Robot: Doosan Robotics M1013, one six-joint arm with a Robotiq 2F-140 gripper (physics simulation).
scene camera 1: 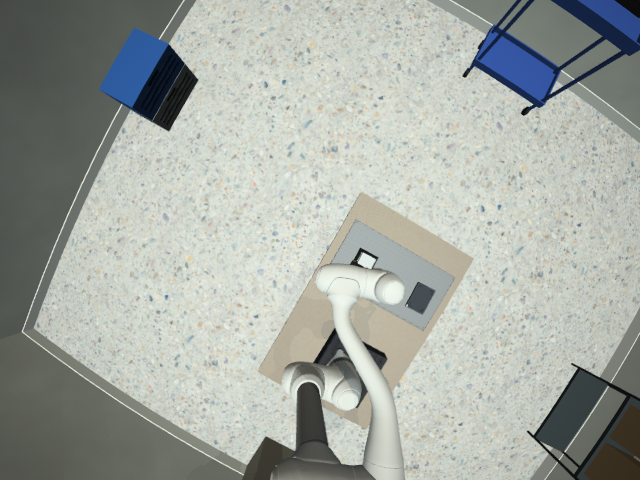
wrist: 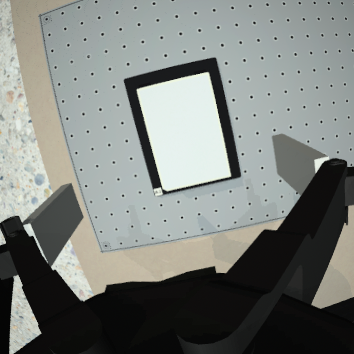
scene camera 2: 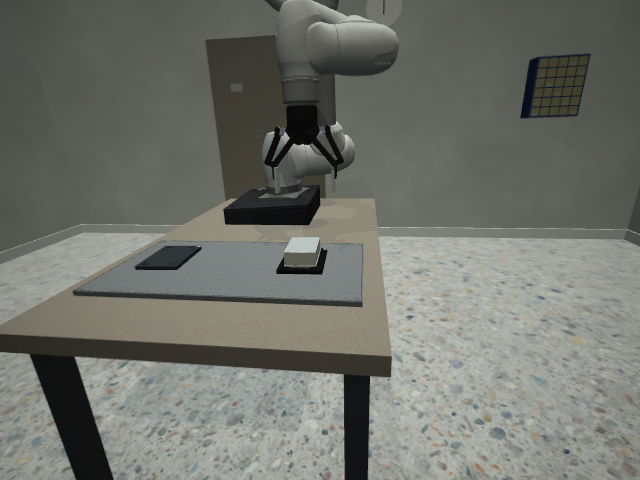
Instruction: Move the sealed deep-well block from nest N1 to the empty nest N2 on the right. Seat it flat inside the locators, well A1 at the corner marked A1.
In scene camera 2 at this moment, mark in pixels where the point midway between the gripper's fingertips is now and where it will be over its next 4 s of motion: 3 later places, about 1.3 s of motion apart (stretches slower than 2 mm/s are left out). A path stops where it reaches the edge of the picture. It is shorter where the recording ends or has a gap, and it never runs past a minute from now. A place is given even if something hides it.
The gripper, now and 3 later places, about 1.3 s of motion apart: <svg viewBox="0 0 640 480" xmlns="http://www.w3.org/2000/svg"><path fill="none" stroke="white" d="M305 191L232 243L233 254L234 257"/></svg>
